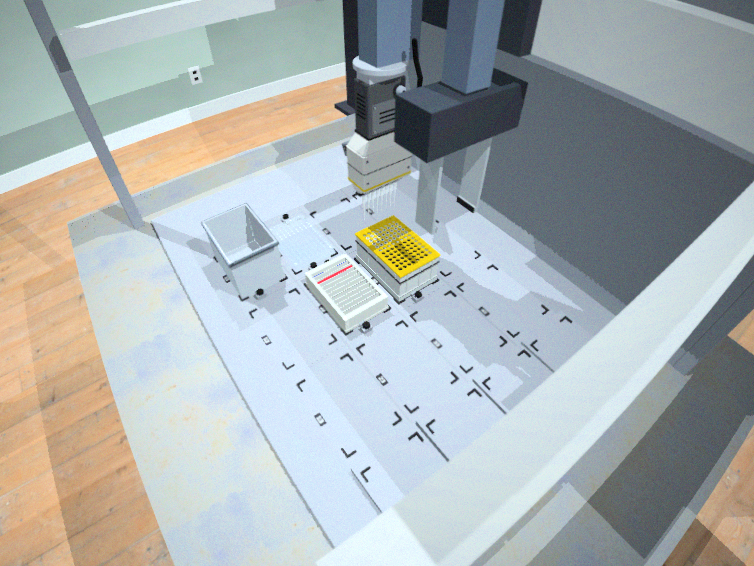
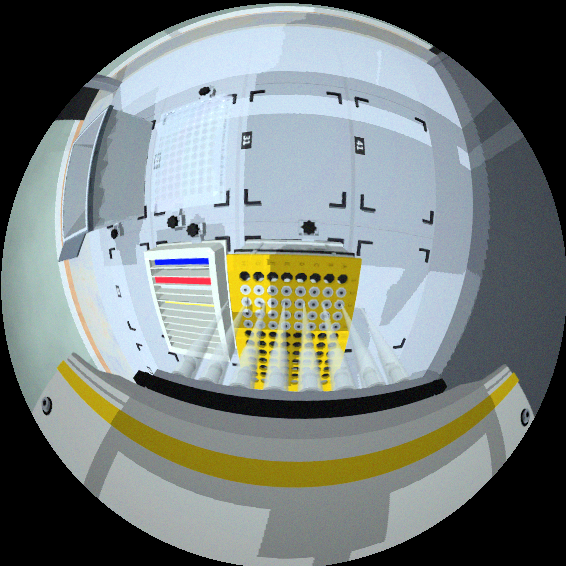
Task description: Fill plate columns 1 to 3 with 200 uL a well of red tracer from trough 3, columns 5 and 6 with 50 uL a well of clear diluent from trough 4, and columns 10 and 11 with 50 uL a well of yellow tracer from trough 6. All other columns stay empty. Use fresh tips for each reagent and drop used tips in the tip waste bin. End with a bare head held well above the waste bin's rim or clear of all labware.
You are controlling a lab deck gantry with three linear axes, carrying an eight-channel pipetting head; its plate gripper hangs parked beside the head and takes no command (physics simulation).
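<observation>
The pipetting head (image 1: pixel 378 164) (image 2: pixel 295 469) carries a row of clear tips (image 1: pixel 380 198) (image 2: pixel 281 364), their ends raised above the deck behind the tip rack. The yellow tip rack (image 1: pixel 397 246) (image 2: pixel 352 269) has an empty first column, several columns with tips, then dark empty holes. The trough rack (image 1: pixel 365 316) (image 2: pixel 220 295) shows blue, red and thin yellow strips. The clear plate (image 1: pixel 304 240) (image 2: pixel 192 153) shows no colour in its wells. The grey waste bin (image 1: pixel 240 263) (image 2: pixel 90 174) stands left of the plate. The parked plate gripper (image 1: pixel 446 216) is open and empty, right of the head.
Black deck knobs (image 1: pixel 260 292) (image 2: pixel 308 227) stand beside the labware. The dark gripper block (image 1: pixel 459 115) hangs beside the head. A frame post (image 1: pixel 85 115) rises at the left, and a pale frame beam (image 1: pixel 584 402) crosses the front right.
</observation>
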